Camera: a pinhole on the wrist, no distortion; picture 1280 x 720 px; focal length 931.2 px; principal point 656.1 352.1 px. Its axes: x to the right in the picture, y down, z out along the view. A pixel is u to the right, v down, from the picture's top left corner.
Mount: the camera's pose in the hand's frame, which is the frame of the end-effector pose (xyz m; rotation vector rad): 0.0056 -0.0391 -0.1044 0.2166 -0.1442 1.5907
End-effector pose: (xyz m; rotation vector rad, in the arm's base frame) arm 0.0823 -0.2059 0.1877 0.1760 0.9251 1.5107
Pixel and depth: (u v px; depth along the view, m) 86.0 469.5 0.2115
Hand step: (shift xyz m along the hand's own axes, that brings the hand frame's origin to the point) -0.0079 -0.2139 0.0730
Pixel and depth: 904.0 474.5 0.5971
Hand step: -0.0472 -0.0220 0.5160
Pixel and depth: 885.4 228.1 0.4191
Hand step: 0.0794 -0.0316 0.3244
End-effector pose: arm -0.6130 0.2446 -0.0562 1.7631 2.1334 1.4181
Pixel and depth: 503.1 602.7 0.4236
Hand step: -0.0861 -0.2064 0.2967
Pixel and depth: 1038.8 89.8 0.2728
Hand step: 0.0931 0.0109 0.1832
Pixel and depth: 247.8 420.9 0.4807
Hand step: -0.0018 -0.3542 0.3168
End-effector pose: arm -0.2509 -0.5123 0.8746 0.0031 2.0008 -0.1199
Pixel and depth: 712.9 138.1 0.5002
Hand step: 0.1441 -0.1188 0.3843
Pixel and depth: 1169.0 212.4 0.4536
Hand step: 0.0901 0.1038 0.3908
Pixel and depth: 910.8 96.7 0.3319
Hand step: 0.1106 -0.0228 0.2353
